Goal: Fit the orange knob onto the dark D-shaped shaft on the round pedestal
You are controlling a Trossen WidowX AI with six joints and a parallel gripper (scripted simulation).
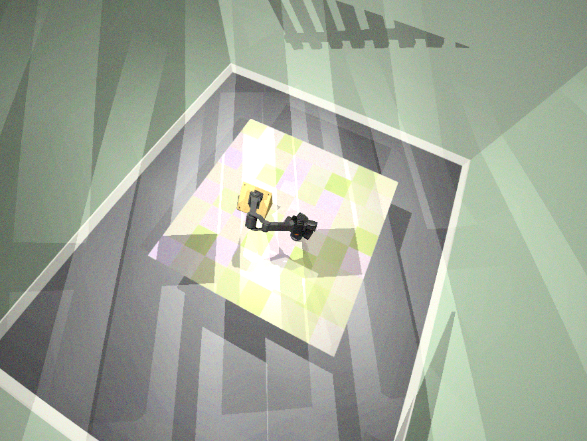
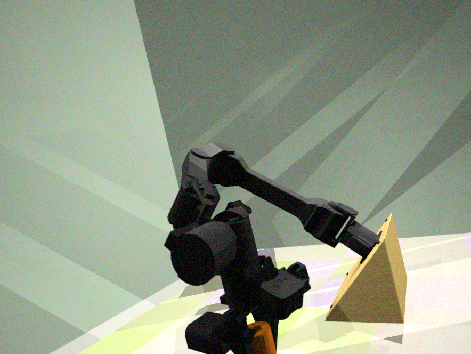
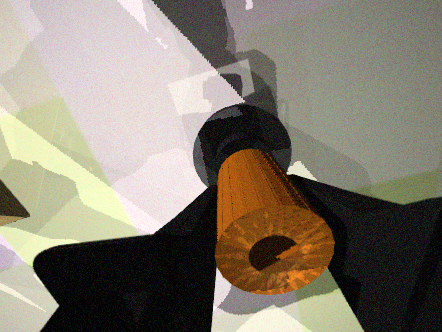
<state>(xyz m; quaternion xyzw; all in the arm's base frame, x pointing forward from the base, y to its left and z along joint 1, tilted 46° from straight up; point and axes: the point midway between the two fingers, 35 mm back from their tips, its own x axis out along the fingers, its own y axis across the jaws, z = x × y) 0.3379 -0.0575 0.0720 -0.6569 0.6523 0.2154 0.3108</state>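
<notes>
Right now my gripper tip is 20 mm below the orange knob. Also, from my gripper tip: dark round pedestal: 40 mm below.
</notes>
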